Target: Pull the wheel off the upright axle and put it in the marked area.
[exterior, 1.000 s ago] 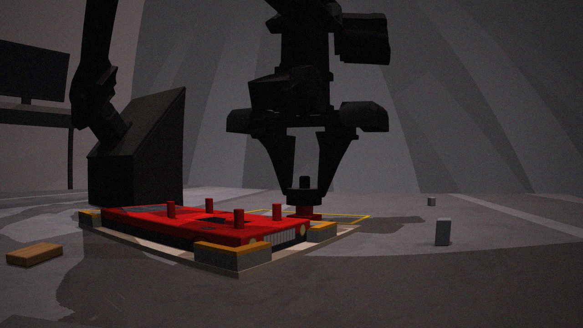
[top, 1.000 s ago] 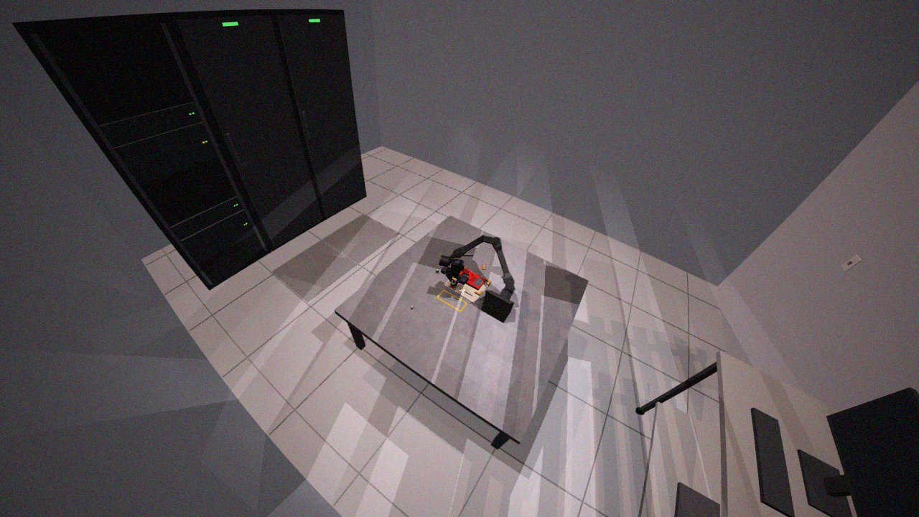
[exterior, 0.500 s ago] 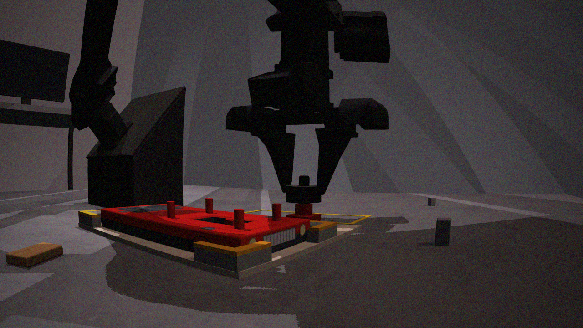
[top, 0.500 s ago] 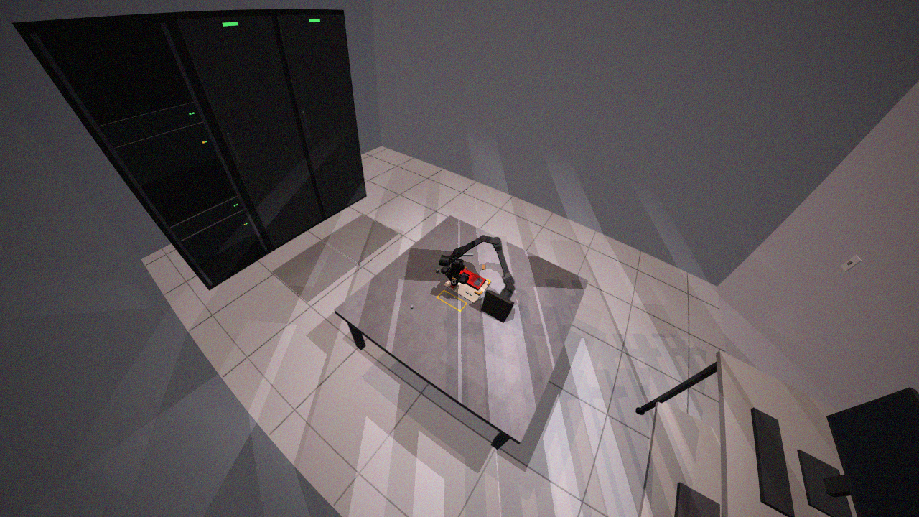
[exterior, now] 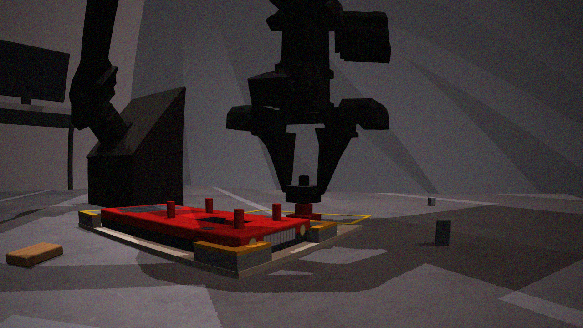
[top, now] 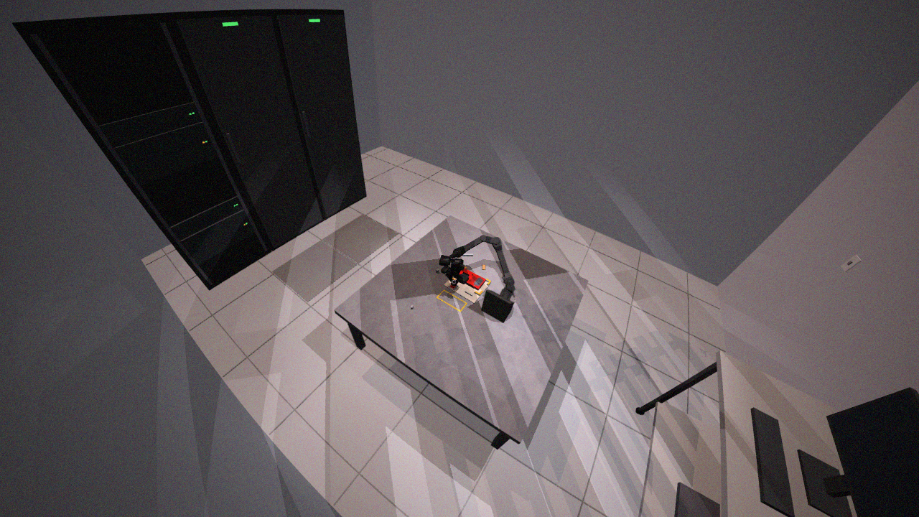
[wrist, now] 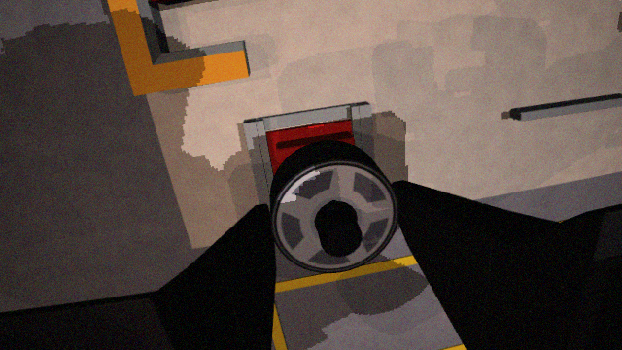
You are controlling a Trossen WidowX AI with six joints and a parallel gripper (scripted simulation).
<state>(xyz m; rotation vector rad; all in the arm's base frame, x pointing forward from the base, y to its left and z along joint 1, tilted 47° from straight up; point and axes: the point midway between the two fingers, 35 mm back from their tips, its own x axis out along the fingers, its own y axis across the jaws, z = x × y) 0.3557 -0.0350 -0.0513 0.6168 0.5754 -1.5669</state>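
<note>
The dark upright axle lies 1 cm below my gripper tip. The rest, counted from my gripper tip: wheel right at my gripper tip; then wooden block 9 cm behind, 29 cm to the right, 4 cm below; then grey block 17 cm ahead, 5 cm to the right, 3 cm below.
</note>
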